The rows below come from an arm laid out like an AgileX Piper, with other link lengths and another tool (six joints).
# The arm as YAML. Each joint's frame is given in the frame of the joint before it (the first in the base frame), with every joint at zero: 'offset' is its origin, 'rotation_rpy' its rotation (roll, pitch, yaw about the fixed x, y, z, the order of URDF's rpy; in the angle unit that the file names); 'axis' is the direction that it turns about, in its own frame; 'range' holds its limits. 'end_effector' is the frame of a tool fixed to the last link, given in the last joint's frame.
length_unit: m
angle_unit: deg
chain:
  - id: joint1
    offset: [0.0, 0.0, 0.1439]
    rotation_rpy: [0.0, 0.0, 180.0]
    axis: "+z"
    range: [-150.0, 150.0]
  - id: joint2
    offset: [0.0, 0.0, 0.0]
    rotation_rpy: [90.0, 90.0, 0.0]
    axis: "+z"
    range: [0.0, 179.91]
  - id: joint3
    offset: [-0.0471, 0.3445, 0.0]
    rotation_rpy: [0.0, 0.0, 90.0]
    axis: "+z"
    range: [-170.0, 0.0]
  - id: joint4
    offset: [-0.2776, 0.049, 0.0]
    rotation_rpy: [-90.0, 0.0, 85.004]
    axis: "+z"
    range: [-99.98, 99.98]
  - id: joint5
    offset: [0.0, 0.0, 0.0]
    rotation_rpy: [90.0, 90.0, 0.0]
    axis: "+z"
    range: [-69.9, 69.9]
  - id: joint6
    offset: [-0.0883, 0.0, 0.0]
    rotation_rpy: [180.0, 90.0, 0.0]
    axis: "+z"
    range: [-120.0, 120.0]
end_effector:
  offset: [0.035, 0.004, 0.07]
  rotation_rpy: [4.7, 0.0, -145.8]
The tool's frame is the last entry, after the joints.
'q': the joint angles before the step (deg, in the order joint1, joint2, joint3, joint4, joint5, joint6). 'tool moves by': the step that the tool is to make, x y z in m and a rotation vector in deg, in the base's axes. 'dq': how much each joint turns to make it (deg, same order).
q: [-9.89, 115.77, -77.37, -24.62, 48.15, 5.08]
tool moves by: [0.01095, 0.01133, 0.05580, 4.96, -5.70, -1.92]
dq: [0.00, -3.99, -6.64, 8.57, 5.11, -3.92]
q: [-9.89, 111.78, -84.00, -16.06, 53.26, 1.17]
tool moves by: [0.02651, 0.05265, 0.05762, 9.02, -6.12, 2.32]
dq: [3.80, -1.45, -10.91, 11.58, 7.15, -3.23]
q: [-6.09, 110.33, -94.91, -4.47, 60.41, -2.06]
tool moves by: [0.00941, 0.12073, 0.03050, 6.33, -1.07, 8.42]
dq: [12.51, 0.00, -6.90, 5.23, 5.90, 3.45]
